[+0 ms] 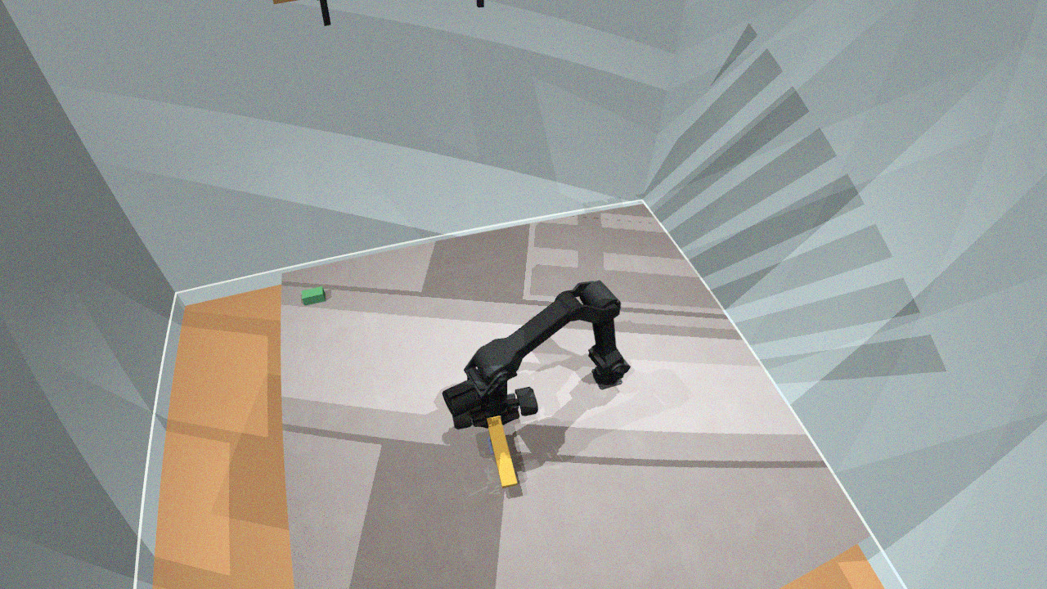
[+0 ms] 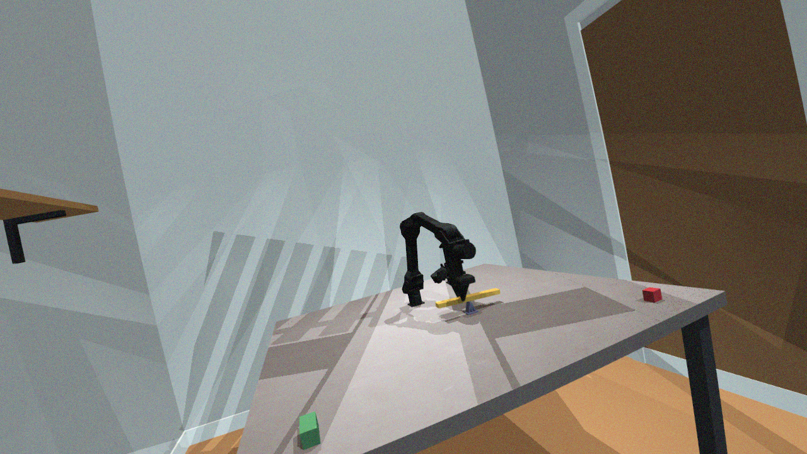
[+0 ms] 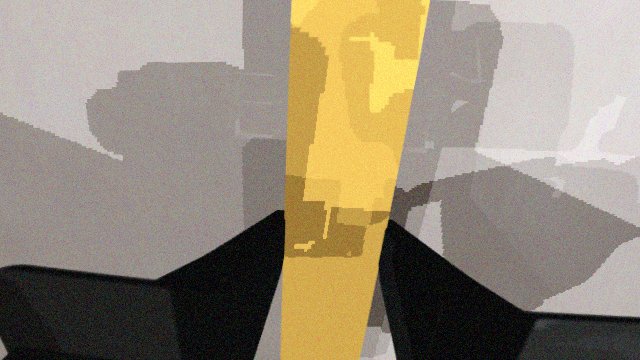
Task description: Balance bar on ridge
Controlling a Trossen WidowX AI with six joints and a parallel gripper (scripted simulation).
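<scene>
Right now my gripper tip is 30 mm to the right of the yellow bar. From my gripper tip the other things lie so: red cube: 430 mm to the left, 410 mm ahead, 40 mm below; then green block: 570 mm to the right, 410 mm ahead, 40 mm below.
</scene>
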